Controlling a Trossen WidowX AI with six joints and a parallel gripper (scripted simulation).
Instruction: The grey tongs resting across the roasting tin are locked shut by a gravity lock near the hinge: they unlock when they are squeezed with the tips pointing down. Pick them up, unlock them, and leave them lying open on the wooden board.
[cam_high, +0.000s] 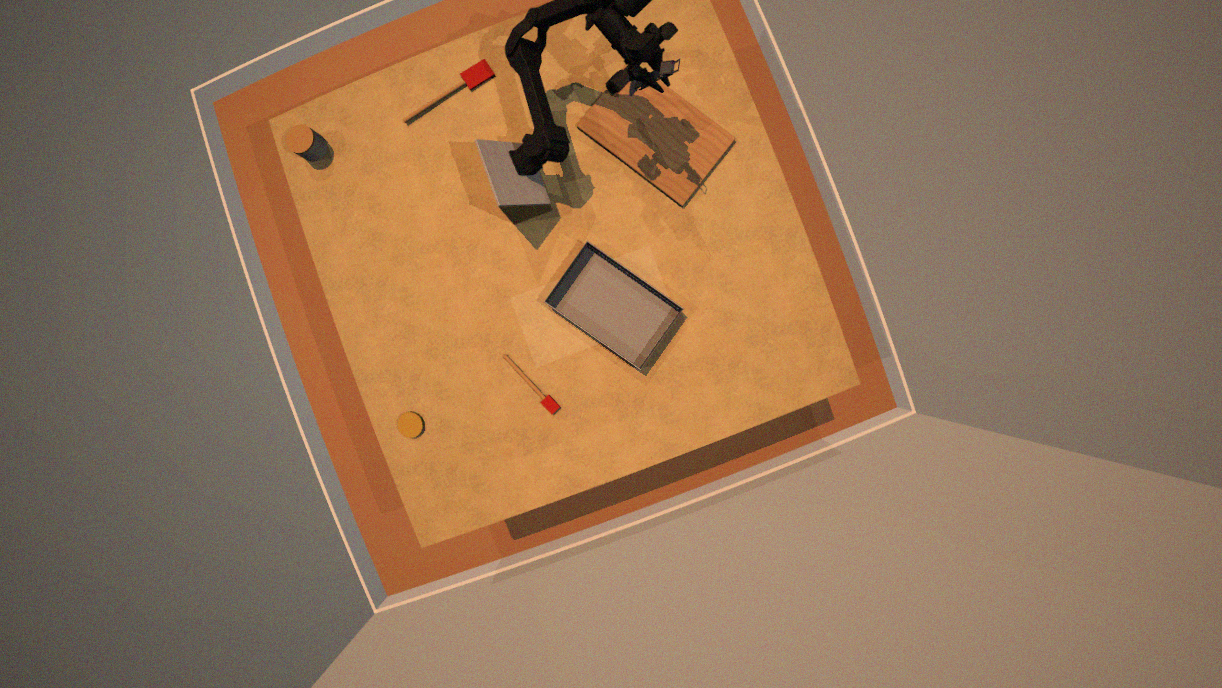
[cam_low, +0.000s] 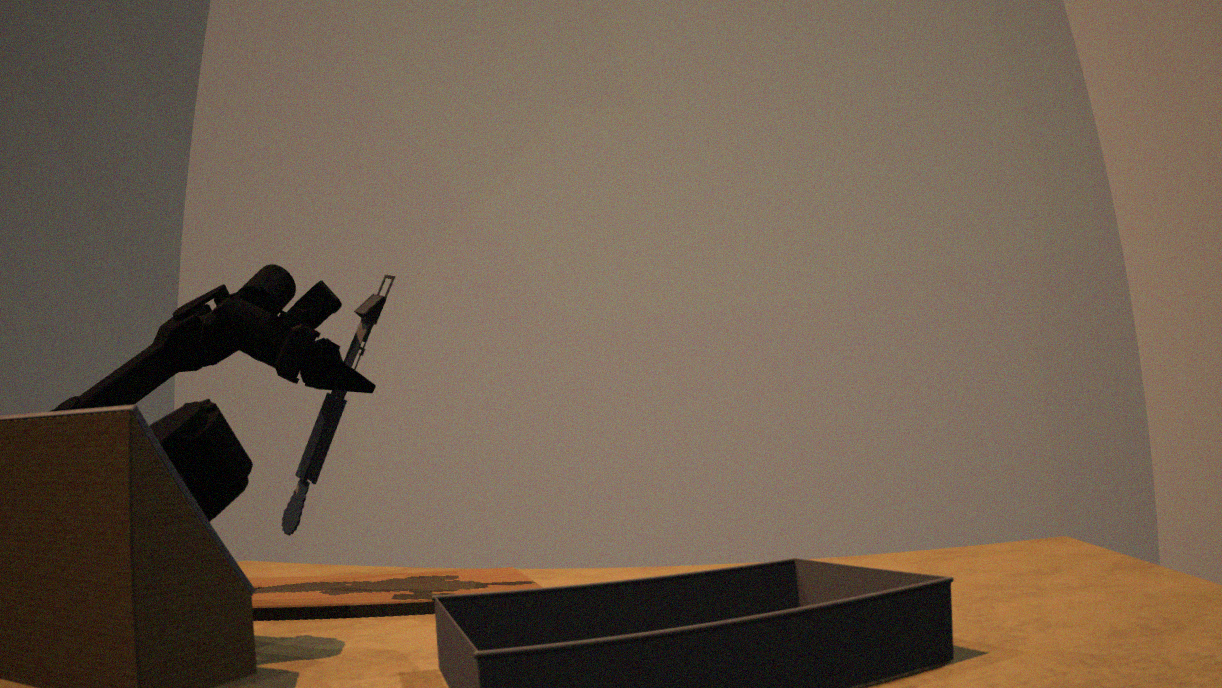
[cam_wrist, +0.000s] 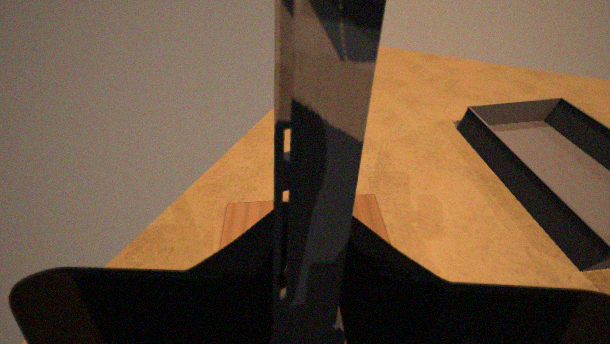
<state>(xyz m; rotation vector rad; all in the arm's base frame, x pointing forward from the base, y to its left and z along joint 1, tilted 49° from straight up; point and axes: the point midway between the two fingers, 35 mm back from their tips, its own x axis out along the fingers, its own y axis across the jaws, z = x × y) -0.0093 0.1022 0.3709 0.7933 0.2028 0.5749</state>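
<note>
The wooden board lies 24 cm below my gripper tip. The rest, counted from my gripper tip: roasting tin (39 cm ahead, 29 cm to the right, 22 cm below); then orange disc (92 cm to the right, 47 cm ahead, 24 cm below).
</note>
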